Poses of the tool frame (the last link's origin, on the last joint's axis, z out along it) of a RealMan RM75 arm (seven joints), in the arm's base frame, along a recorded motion.
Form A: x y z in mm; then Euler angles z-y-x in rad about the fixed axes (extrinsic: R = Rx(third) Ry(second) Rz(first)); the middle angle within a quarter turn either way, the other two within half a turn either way.
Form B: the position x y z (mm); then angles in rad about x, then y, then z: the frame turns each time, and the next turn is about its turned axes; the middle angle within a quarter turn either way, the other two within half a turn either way. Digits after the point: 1 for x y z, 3 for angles.
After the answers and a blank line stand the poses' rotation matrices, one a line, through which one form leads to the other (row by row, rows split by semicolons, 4 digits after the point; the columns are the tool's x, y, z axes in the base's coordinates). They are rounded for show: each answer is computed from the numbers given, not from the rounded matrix.
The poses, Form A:
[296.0 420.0 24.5 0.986 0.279 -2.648]
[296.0 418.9 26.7 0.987 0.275 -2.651]
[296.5 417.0 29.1 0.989 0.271 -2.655]
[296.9 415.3 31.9 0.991 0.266 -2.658]
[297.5 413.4 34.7 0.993 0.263 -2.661]
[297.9 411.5 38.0 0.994 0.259 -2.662]
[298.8 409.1 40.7 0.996 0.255 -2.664]
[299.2 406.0 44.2 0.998 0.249 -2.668]
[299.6 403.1 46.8 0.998 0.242 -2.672]
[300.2 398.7 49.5 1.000 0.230 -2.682]
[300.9 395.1 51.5 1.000 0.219 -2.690]
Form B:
[296.0 420.0 24.5 -2.648 0.279 0.986]
[296.0 418.9 26.7 -2.651 0.275 0.987]
[296.5 417.0 29.1 -2.655 0.271 0.989]
[296.9 415.3 31.9 -2.658 0.266 0.991]
[297.5 413.4 34.7 -2.661 0.263 0.993]
[297.9 411.5 38.0 -2.662 0.259 0.994]
[298.8 409.1 40.7 -2.664 0.255 0.996]
[299.2 406.0 44.2 -2.668 0.249 0.998]
[299.6 403.1 46.8 -2.672 0.242 0.998]
[300.2 398.7 49.5 -2.682 0.230 1.000]
[300.9 395.1 51.5 -2.690 0.219 1.000]

0.5307 -0.8016 0.2754; -0.8063 -0.3773 0.4555; -0.2612 -0.4638 -0.8466
0.5305 -0.8030 0.2715; -0.8065 -0.3794 0.4534; -0.2611 -0.4595 -0.8489
0.5295 -0.8050 0.2677; -0.8073 -0.3812 0.4506; -0.2607 -0.4547 -0.8517
0.5286 -0.8072 0.2629; -0.8076 -0.3828 0.4486; -0.2615 -0.4494 -0.8542
0.5274 -0.8089 0.2600; -0.8084 -0.3836 0.4464; -0.2613 -0.4456 -0.8562
0.5272 -0.8103 0.2561; -0.8081 -0.3848 0.4460; -0.2629 -0.4421 -0.8576
0.5261 -0.8122 0.2522; -0.8084 -0.3855 0.4448; -0.2640 -0.4379 -0.8594
0.5253 -0.8145 0.2464; -0.8088 -0.3879 0.4420; -0.2644 -0.4315 -0.8625
0.5262 -0.8159 0.2396; -0.8082 -0.3922 0.4393; -0.2645 -0.4249 -0.8658
0.5261 -0.8193 0.2280; -0.8088 -0.3991 0.4319; -0.2629 -0.4116 -0.8726
0.5274 -0.8214 0.2173; -0.8083 -0.4064 0.4260; -0.2616 -0.4003 -0.8783

